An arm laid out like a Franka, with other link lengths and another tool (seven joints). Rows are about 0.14 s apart.
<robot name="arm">
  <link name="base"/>
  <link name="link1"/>
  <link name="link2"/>
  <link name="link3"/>
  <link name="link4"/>
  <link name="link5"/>
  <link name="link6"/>
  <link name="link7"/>
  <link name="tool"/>
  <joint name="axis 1" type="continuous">
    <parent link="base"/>
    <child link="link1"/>
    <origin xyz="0 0 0.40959"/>
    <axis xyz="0 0 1"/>
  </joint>
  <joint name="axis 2" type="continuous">
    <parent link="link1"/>
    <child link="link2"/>
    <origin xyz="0 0 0"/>
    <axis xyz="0 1 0"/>
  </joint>
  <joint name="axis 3" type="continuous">
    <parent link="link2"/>
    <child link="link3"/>
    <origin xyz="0 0 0.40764"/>
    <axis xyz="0 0 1"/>
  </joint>
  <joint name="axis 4" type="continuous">
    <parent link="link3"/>
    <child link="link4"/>
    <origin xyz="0.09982 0 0"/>
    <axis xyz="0 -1 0"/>
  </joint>
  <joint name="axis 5" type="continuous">
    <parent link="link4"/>
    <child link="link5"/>
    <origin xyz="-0.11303 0 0.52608"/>
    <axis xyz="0 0 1"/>
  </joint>
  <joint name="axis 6" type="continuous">
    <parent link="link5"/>
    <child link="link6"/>
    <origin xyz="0 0 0"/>
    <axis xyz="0 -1 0"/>
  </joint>
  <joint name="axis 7" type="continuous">
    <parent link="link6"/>
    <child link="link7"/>
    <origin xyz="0.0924 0 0"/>
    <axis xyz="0 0 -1"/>
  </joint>
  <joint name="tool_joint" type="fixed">
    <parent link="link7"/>
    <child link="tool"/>
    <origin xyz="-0.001 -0.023 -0.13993" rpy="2.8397 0 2.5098"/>
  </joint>
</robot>
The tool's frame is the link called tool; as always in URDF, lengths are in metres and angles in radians. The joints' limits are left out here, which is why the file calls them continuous.
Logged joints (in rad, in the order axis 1, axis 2, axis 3, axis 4, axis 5, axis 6, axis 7), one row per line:
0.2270 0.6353 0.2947 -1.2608 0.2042 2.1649 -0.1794
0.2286 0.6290 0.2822 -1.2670 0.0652 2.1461 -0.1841
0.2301 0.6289 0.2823 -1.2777 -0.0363 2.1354 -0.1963
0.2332 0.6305 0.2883 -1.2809 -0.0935 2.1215 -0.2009
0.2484 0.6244 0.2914 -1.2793 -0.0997 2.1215 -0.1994
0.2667 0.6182 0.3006 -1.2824 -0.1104 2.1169 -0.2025
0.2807 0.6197 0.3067 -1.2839 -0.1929 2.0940 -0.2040
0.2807 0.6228 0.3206 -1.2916 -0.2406 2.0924 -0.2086
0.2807 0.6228 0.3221 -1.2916 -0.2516 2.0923 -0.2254
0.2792 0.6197 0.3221 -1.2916 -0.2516 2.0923 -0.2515
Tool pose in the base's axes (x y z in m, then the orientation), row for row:
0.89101 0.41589 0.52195 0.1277 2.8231 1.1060
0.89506 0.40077 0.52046 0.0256 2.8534 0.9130
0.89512 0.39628 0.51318 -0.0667 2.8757 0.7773
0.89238 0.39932 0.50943 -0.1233 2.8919 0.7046
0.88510 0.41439 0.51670 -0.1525 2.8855 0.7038
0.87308 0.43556 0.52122 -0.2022 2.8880 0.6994
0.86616 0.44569 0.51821 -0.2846 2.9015 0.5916
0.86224 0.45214 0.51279 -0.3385 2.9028 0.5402
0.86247 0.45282 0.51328 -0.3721 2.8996 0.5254
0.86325 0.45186 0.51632 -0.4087 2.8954 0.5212
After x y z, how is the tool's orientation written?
As a rotation vector, in radians.
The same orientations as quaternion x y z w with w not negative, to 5 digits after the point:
0.04202 0.92894 0.36393 0.05342
0.00852 0.94988 0.30393 0.07272
-0.02231 0.96195 0.26002 0.08088
-0.04125 0.96754 0.23574 0.08118
-0.05110 0.96684 0.23582 0.08370
-0.06766 0.96644 0.23405 0.08153
-0.09534 0.97196 0.19818 0.08328
-0.11349 0.97321 0.18111 0.08471
-0.12482 0.97264 0.17624 0.08558
-0.13710 0.97124 0.17483 0.08560

